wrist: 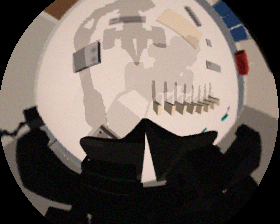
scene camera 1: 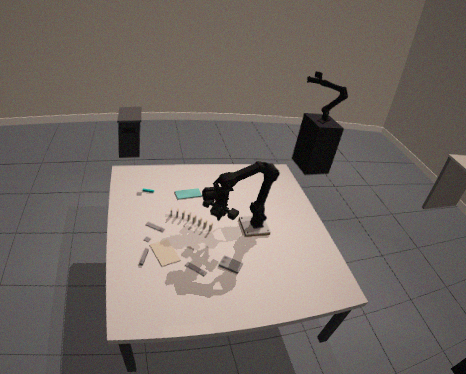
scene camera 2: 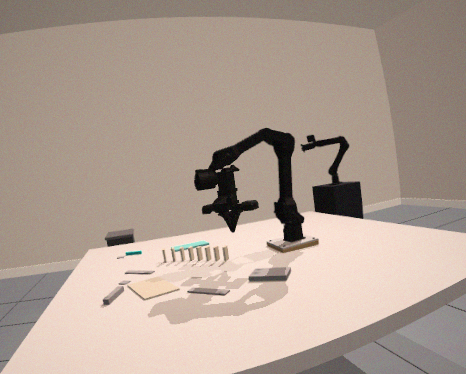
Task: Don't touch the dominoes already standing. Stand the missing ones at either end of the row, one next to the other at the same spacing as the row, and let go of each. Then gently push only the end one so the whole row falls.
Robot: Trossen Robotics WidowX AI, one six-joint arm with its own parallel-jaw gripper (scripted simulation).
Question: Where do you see a beige card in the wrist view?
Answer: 180,25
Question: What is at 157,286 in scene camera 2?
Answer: A beige card.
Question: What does the gripper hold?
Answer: Nothing.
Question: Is the gripper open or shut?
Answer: Shut.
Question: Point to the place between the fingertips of the gripper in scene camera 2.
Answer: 233,232
